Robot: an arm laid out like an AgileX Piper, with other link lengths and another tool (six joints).
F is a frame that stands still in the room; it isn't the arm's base.
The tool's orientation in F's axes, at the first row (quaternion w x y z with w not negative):
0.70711 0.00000 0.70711 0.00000
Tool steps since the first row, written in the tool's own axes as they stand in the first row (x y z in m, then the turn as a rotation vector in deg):
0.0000 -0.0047 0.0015 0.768 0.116 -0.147
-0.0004 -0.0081 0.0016 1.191 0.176 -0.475
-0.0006 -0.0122 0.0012 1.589 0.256 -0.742
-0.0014 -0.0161 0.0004 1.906 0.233 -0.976
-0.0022 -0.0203 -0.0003 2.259 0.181 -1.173
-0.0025 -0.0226 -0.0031 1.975 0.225 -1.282
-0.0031 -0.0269 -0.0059 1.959 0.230 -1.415
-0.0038 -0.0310 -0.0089 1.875 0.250 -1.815
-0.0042 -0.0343 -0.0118 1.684 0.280 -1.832
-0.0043 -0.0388 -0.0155 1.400 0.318 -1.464
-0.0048 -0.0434 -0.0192 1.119 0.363 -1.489
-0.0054 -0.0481 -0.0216 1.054 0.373 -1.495
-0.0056 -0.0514 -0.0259 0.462 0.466 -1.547
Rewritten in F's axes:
0.0015 -0.0047 0.0000 -0.147 0.116 -0.768
0.0016 -0.0081 0.0004 -0.475 0.176 -1.191
0.0012 -0.0122 0.0006 -0.742 0.256 -1.589
0.0004 -0.0161 0.0014 -0.976 0.233 -1.906
-0.0003 -0.0203 0.0022 -1.173 0.181 -2.259
-0.0031 -0.0226 0.0025 -1.282 0.225 -1.975
-0.0059 -0.0269 0.0031 -1.415 0.230 -1.959
-0.0089 -0.0310 0.0038 -1.815 0.250 -1.875
-0.0118 -0.0343 0.0042 -1.832 0.280 -1.684
-0.0155 -0.0388 0.0043 -1.464 0.318 -1.400
-0.0192 -0.0434 0.0048 -1.489 0.363 -1.119
-0.0216 -0.0481 0.0054 -1.495 0.373 -1.054
-0.0259 -0.0514 0.0056 -1.547 0.466 -0.462

